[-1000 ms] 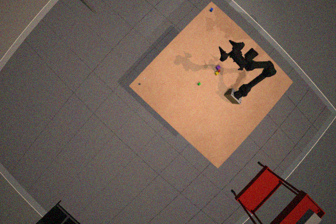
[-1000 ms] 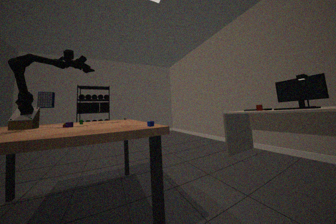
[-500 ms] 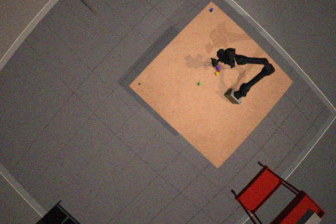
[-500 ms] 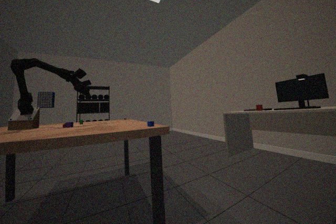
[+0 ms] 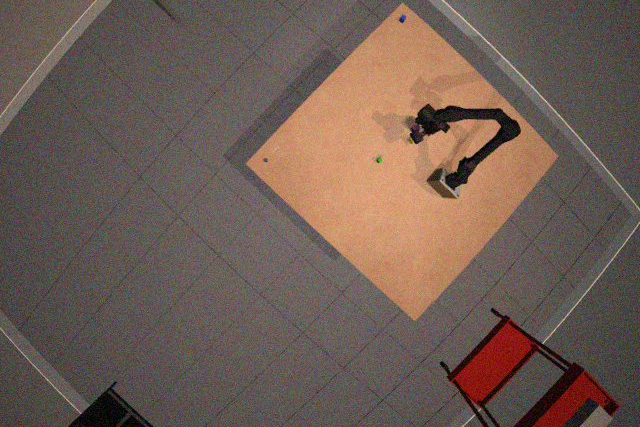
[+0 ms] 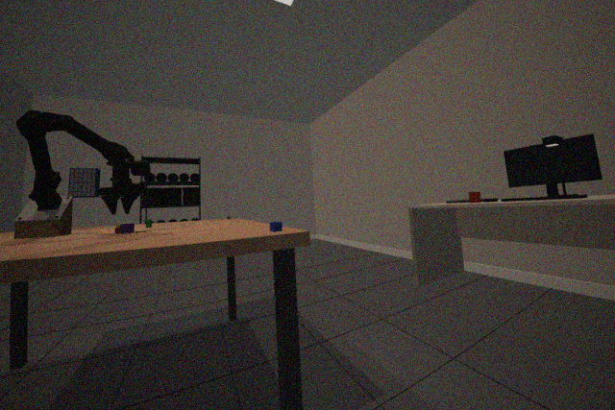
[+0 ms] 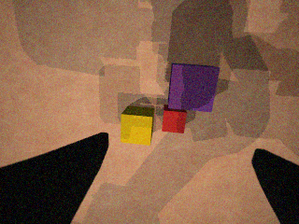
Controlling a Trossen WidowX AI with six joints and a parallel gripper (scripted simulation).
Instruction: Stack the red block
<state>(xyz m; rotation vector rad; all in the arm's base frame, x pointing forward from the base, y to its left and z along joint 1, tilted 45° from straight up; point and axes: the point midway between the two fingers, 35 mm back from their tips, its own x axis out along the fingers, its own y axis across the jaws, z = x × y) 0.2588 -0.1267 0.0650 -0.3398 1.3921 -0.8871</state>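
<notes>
Now: gripper tip 60 mm above the red block. The rest, counted from my gripper tip: blue block: 500 mm to the right, 460 mm ahead, 60 mm below; purple block: 60 mm below, 20 mm to the right, 20 mm ahead; yellow block: 60 mm below, 40 mm to the left.
</notes>
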